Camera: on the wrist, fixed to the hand. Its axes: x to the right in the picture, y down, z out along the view.
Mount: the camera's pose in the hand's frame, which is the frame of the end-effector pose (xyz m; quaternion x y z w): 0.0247 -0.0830 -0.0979 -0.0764 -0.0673 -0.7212 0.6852
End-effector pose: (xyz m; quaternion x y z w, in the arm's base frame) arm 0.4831 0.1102 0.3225 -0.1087 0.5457 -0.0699 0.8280
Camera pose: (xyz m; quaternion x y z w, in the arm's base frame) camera 0.4031 0.0140 0.2845 -0.5360 0.2451 -0.5960 0.5453
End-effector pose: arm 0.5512 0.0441 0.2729 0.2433 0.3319 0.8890 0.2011
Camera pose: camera 0.4923 0.0667 0.1584 -0.0282 0.3214 0.4731 0.8198
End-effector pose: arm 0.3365 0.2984 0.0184 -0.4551 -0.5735 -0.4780 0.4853
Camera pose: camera 0.2637 0.1922 0.0411 -0.0325 0.7173 0.6907 0.0856
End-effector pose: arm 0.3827 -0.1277 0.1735 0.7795 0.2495 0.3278 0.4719
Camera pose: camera 0.3193 -0.0187 0.1389 0.3402 0.6763 -0.1491 0.6361
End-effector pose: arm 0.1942 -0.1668 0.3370 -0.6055 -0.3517 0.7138 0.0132
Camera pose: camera 0.2394 -0.0458 0.3570 -0.1142 -0.7331 0.4935 0.4539
